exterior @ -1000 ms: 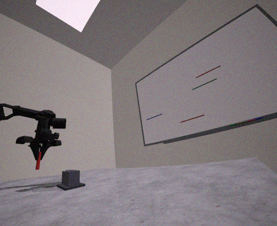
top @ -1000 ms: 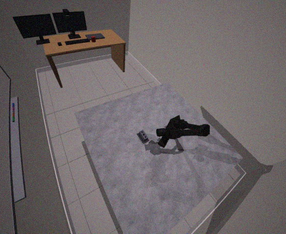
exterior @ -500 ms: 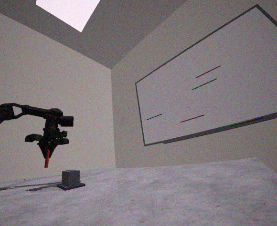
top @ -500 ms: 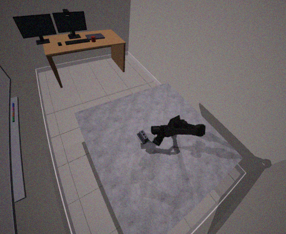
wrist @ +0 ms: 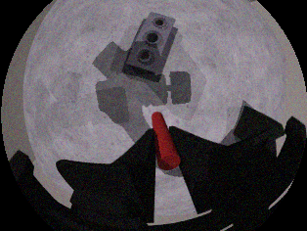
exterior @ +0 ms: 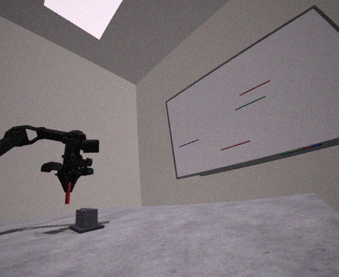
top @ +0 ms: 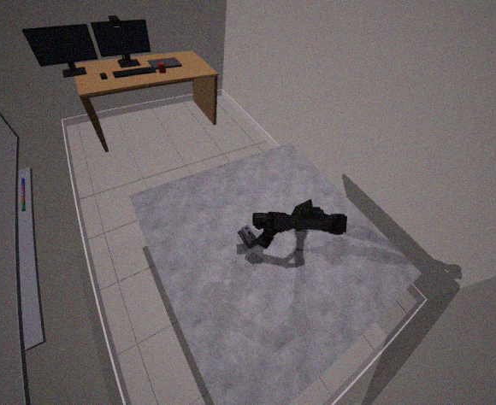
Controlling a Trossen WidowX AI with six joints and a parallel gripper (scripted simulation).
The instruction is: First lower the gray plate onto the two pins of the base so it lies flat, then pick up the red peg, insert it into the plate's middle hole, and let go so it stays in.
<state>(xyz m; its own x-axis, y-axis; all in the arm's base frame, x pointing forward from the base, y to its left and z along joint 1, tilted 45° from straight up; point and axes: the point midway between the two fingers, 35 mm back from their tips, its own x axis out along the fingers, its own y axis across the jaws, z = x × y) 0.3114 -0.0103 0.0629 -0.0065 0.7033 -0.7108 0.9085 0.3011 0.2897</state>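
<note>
My gripper tip is 4 cm short of the gray plate, 10 cm to the left of it and 7 cm above it. Also, from my gripper tip: dark base (4 cm ahead, 10 cm to the right, 11 cm below); then red peg (right at my gripper tip).
</note>
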